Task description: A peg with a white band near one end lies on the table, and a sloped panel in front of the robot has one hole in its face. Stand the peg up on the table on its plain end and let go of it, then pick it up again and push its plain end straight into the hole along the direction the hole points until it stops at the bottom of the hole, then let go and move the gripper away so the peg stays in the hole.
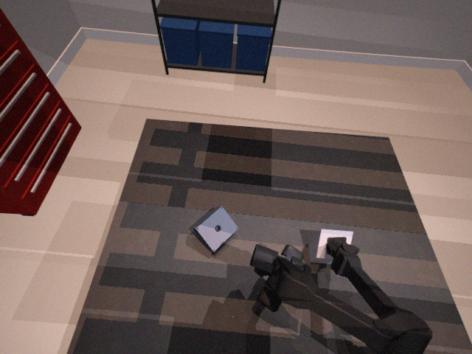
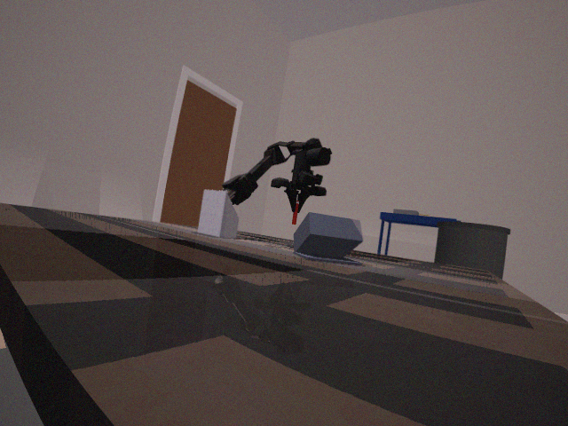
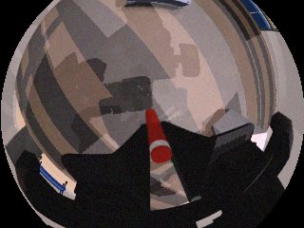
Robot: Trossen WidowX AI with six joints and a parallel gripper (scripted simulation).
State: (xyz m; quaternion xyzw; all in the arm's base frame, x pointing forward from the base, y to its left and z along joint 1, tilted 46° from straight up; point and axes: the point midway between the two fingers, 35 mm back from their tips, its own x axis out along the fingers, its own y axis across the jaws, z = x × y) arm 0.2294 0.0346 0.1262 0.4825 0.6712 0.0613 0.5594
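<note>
The sloped grey panel lies 200 mm to the right of my gripper tip, 200 mm ahead of it and 60 mm below it. From my gripper tip the other things lie so: red peg (20 mm above).
</note>
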